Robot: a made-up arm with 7 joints.
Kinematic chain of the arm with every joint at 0, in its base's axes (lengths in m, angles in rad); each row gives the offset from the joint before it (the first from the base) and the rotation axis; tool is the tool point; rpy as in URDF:
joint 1: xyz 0 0 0.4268 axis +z
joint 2: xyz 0 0 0 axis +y
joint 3: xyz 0 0 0.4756 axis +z
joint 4: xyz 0.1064 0 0 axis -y
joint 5: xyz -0.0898 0 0.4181 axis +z
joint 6: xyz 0 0 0 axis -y
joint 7: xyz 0.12 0 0 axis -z
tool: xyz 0 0 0 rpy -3.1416 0 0
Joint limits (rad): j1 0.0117..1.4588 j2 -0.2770..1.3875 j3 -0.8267..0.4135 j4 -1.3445..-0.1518 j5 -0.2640..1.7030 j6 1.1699..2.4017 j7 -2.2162..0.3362
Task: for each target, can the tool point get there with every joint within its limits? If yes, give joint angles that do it. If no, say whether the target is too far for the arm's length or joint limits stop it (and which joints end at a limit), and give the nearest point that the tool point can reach.
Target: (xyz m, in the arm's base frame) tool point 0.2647 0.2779 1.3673
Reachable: yes | joints 0.6746 -0.0245 0.1543 -0.7505 1.4458 1.6627 -0.3548
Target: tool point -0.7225 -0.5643 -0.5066
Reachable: no: too far | nearest point -0.1705 0.7514 -0.0046 | short by 1.513 m
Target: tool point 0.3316 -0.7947 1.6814
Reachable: no: too far | nearest point 0.2293 -0.3905 1.3014 | short by 0.564 m
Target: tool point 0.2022 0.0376 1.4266
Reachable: yes | joints 0.2450 0.0893 0.1274 -0.3002 0.4044 2.1824 -1.9322
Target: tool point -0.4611 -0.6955 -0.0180
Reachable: no: joint limits stop it (at a limit: joint 1, joint 2, joint 3, joint 4, joint 6) | nearest point 0.7058 -0.4471 0.1412 | short by 1.204 m
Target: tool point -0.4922 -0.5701 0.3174
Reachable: no: joint limits stop it (at a limit: joint 1, joint 2, joint 3, joint 4, joint 5, joint 6) | nearest point 0.1367 -0.4811 1.1540 | short by 1.050 m
